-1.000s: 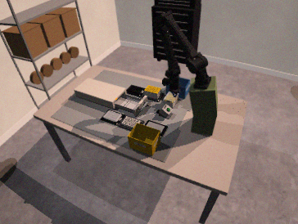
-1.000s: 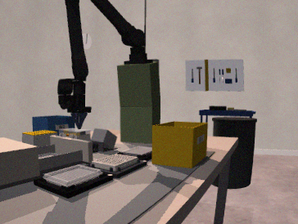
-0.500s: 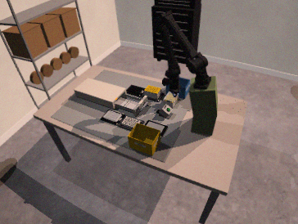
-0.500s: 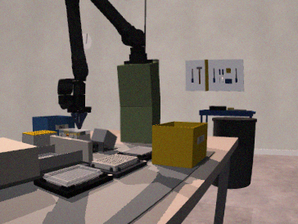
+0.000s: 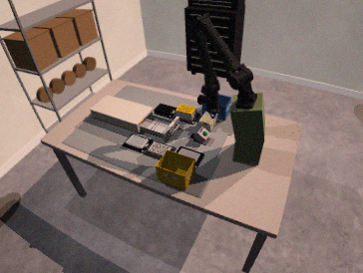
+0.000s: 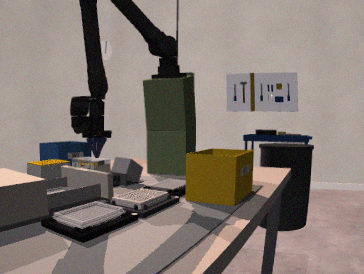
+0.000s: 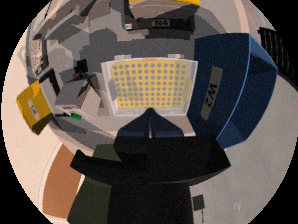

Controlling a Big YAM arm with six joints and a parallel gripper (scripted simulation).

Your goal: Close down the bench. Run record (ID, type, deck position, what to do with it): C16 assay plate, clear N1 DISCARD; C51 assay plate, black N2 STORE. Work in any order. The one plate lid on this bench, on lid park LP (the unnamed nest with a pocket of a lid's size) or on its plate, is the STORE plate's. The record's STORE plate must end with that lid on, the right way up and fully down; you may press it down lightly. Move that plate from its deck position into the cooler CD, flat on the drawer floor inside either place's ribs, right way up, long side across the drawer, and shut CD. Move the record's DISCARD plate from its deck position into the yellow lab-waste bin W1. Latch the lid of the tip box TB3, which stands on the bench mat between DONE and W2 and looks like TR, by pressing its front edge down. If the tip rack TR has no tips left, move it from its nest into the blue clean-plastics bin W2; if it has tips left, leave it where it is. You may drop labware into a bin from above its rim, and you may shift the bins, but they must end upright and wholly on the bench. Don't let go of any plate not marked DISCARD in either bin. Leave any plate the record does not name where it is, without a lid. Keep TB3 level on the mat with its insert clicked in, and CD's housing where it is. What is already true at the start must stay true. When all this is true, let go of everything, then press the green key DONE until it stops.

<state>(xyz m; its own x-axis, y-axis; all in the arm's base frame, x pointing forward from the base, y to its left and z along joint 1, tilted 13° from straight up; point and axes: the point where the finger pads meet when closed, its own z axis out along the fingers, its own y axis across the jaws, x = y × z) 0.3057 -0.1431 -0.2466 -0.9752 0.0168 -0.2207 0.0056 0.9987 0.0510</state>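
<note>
The tip box TB3 is 3 cm ahead of my hand and 4 cm below it. The rest, counted from my hand: DONE key block: 1 cm ahead, 15 cm to the left, 2 cm below; then blue bin W2: 3 cm ahead, 15 cm to the right, 4 cm below; then green key DONE: 1 cm behind, 16 cm to the left, 1 cm below.
</note>
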